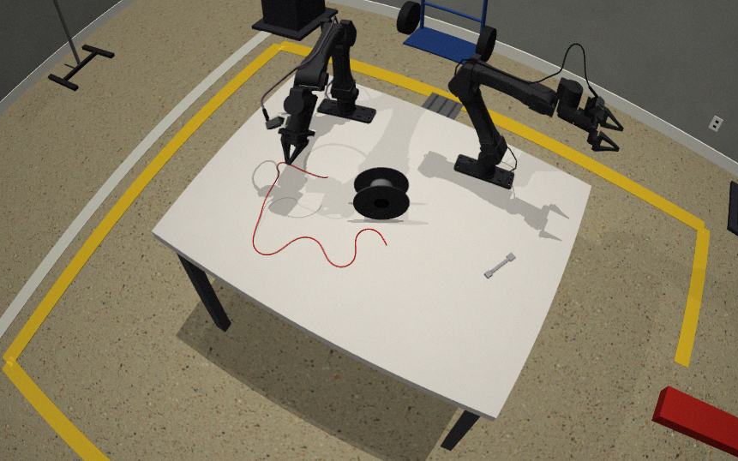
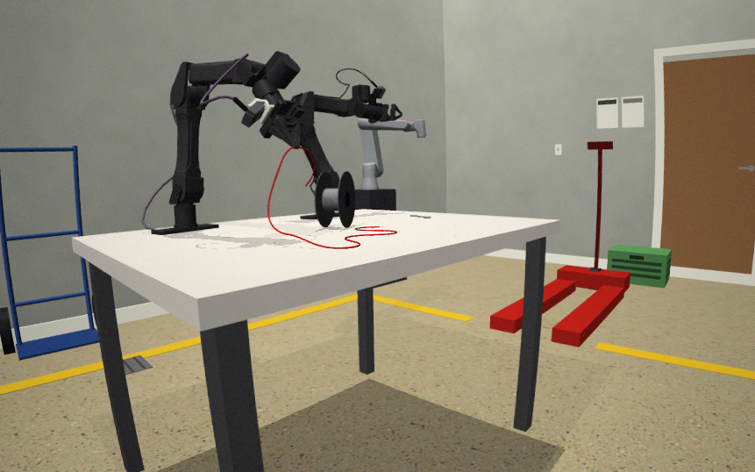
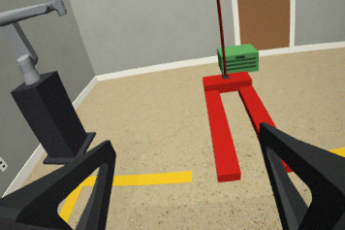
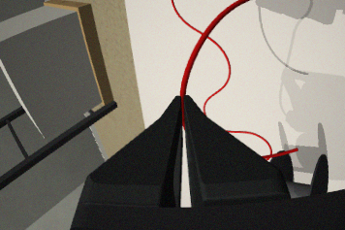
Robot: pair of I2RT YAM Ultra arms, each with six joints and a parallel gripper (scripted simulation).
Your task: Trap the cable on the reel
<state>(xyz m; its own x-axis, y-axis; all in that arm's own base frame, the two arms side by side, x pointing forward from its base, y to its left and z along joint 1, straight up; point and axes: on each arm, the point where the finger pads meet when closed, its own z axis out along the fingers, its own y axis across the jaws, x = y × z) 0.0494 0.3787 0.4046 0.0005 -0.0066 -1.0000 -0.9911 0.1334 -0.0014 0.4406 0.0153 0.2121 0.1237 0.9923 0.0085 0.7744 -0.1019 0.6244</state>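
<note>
Now: the black reel 59 cm to the right of my left hand, 33 cm below it and 32 cm ahead of it. Also, from my left hand: small grey dumbbell-shaped part (40 cm below, 31 cm ahead, 20 cm to the right).
</note>
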